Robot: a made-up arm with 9 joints. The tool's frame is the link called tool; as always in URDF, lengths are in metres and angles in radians. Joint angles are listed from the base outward. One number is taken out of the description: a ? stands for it. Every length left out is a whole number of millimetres.
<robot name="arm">
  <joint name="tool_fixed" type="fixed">
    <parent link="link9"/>
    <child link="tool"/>
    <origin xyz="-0.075 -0.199 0" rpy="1.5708 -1.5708 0"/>
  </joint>
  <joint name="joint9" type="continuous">
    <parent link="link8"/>
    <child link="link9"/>
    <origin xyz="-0.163 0.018 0" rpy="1.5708 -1.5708 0"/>
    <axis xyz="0 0 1"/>
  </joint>
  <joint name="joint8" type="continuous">
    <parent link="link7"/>
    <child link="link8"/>
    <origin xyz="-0.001 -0.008 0" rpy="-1.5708 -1.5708 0"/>
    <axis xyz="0 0 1"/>
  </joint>
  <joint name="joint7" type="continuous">
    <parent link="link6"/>
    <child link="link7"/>
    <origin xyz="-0.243 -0.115 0" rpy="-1.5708 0 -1.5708"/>
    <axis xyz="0 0 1"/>
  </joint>
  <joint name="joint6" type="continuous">
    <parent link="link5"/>
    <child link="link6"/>
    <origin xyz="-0.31 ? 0" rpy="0 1.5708 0"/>
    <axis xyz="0 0 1"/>
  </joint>
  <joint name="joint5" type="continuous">
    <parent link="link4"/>
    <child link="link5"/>
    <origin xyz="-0.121 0.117 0" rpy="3.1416 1.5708 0"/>
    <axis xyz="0 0 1"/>
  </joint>
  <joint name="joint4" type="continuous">
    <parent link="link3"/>
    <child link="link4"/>
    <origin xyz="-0.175 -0.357 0" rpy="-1.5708 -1.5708 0"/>
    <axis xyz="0 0 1"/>
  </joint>
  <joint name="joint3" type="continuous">
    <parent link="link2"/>
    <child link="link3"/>
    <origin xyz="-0.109 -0.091 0" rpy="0 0 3.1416"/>
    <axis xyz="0 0 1"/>
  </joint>
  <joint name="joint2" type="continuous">
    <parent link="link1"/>
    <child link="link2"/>
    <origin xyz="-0.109 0.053 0" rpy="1.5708 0 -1.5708"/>
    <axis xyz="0 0 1"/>
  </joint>
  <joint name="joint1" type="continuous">
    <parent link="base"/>
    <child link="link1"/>
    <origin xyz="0 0.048 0.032" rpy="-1.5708 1.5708 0"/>
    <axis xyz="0 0 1"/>
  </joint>
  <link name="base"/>
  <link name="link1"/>
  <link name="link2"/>
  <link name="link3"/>
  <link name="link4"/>
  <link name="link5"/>
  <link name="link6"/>
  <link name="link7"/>
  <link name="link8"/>
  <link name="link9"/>
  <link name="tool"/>
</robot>
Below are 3 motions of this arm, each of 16 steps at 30 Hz.
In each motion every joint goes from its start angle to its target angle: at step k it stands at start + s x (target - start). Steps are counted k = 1, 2, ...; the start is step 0. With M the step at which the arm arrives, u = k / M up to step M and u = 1 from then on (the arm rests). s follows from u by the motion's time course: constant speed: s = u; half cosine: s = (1 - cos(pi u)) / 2; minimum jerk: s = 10 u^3 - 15 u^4 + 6 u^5.
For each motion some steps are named. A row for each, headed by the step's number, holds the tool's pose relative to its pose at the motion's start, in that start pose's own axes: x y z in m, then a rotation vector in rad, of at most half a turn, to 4 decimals.
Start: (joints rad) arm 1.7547 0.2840 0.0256 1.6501 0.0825 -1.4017 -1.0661 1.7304 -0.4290
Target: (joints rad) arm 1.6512 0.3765 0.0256 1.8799 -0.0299 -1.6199 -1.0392 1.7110 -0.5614
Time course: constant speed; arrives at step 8
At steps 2, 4, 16:
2: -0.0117 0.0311 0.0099 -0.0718 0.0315 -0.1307
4: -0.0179 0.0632 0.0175 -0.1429 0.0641 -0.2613
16: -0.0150 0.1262 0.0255 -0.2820 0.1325 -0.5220

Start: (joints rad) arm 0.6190 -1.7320 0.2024 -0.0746 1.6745 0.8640 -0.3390 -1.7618 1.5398
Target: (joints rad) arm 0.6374 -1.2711 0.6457 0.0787 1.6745 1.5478 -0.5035 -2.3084 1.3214
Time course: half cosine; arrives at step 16
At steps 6, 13, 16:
6: -0.1865 0.1234 0.1190 -0.1376 -0.2714 -0.2953
13: -0.6171 0.3600 0.1445 -0.0632 -0.8581 -0.8197
16: -0.6770 0.3868 0.1258 -0.0127 -0.9359 -0.8782

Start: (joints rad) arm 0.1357 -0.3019 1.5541 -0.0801 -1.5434 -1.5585 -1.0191 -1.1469 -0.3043
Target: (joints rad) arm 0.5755 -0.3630 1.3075 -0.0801 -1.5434 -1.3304 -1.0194 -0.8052 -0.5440
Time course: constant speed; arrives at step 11
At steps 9, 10, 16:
9: 0.0012 0.0343 0.1829 -0.0184 -0.4586 -0.2807
10: -0.0007 0.0342 0.2012 -0.0143 -0.4991 -0.3220
16: -0.0029 0.0332 0.2191 -0.0089 -0.5371 -0.3650

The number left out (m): -0.068
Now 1 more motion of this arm.
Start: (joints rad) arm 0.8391 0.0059 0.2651 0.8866 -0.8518 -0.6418 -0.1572 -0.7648 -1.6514
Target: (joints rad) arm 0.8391 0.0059 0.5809 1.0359 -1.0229 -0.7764 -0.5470 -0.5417 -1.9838
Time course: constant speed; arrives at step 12
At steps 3, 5, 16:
3: 0.0832 -0.0266 0.0450 0.0015 -0.0156 -0.1484
5: 0.1362 -0.0522 0.0789 0.0084 -0.0193 -0.2440
16: 0.2935 -0.1905 0.2143 0.0700 0.0066 -0.5472

